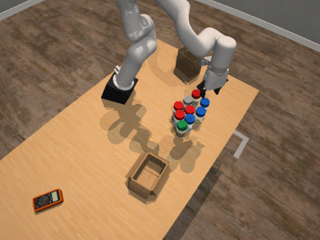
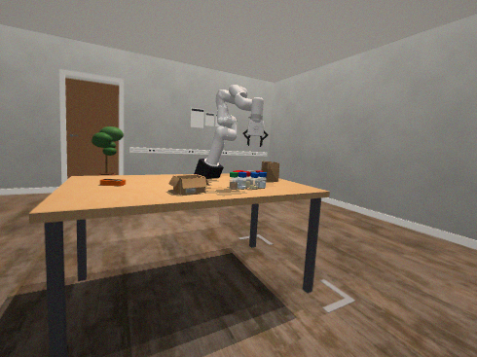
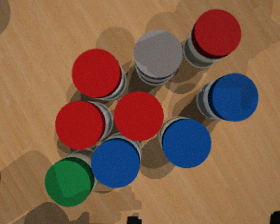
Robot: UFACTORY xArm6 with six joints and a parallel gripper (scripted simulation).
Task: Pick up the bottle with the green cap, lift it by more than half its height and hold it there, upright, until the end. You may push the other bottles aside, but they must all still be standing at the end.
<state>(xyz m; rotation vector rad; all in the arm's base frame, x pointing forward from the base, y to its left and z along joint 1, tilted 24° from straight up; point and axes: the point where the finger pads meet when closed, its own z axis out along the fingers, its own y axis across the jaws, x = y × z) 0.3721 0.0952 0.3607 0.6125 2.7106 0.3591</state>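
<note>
Now: the blue-capped bottle 25 cm below my hand, 6 cm to the right of it and 3 cm behind it. Round my hand: orange multimeter (84 cm to the right, 28 cm below, 21 cm behind); brown box (36 cm behind, 31 cm to the left, 23 cm below); red-capped bottle (25 cm below, 9 cm behind, 8 cm to the right).
</note>
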